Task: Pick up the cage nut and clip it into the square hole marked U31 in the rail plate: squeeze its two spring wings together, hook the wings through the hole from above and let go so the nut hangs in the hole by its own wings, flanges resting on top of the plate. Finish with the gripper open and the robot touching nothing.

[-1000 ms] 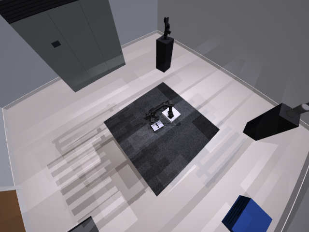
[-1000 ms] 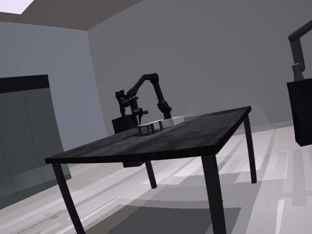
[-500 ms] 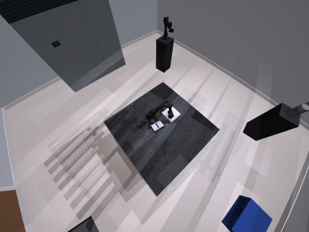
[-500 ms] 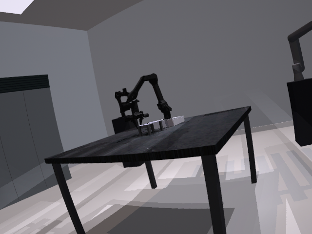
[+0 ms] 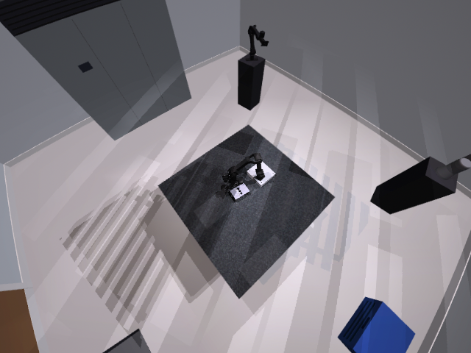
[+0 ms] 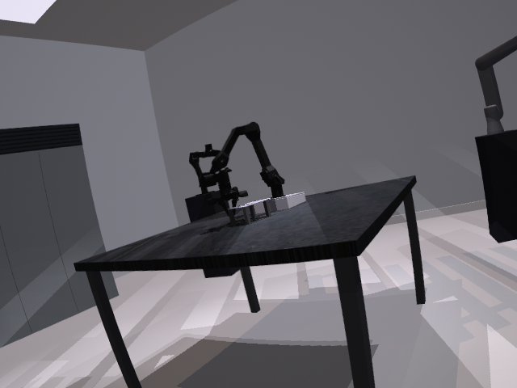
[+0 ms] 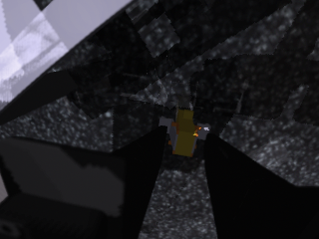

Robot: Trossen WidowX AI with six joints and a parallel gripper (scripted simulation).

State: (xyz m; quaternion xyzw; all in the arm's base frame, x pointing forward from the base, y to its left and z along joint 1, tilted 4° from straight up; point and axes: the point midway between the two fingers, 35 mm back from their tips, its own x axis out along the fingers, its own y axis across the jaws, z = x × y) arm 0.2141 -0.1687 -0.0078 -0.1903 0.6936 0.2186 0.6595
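My gripper tip is 1 cm above the yellow cage nut.
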